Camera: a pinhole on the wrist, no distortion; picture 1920 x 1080 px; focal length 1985.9 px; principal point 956.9 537.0 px. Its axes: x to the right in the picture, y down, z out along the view. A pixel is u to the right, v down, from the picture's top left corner.
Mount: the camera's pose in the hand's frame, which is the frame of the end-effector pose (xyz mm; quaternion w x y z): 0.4 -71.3 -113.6 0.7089 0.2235 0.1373 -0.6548
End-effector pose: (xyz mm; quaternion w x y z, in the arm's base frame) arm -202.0 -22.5 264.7 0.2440 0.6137 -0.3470 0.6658
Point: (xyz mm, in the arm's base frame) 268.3 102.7 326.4
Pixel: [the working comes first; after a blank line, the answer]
In the camera's frame: 163.7 16.4 464.8

1656.2 607.1
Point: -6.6 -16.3 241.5
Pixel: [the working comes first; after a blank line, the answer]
In the camera's frame: -54.3 -19.3 245.3

517.7 380.7
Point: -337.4 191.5 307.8
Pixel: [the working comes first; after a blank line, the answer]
In the camera's frame: 45.5 19.9 -136.1

behind the camera
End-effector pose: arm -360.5 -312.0 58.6 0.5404 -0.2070 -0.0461 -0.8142
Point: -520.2 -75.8 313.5
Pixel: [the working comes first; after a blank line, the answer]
In the camera's frame: -6.1 -10.0 427.5

928.5 490.7
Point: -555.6 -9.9 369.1
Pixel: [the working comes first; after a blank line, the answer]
In the camera's frame: 20.4 -27.9 515.0

1035.5 429.5
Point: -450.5 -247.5 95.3
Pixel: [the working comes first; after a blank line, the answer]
In the camera's frame: -33.6 5.6 142.9

490.2 614.5
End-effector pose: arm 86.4 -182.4 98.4 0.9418 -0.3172 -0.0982 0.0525
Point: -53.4 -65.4 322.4
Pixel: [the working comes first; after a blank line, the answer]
In the camera's frame: -226.3 -28.5 325.9

outside the picture
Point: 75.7 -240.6 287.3
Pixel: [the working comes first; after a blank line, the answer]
In the camera's frame: -33.3 35.9 241.0

682.4 833.0
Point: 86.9 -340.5 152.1
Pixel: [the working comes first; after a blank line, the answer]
In the camera's frame: 42.9 -12.2 98.7

1821.0 291.4
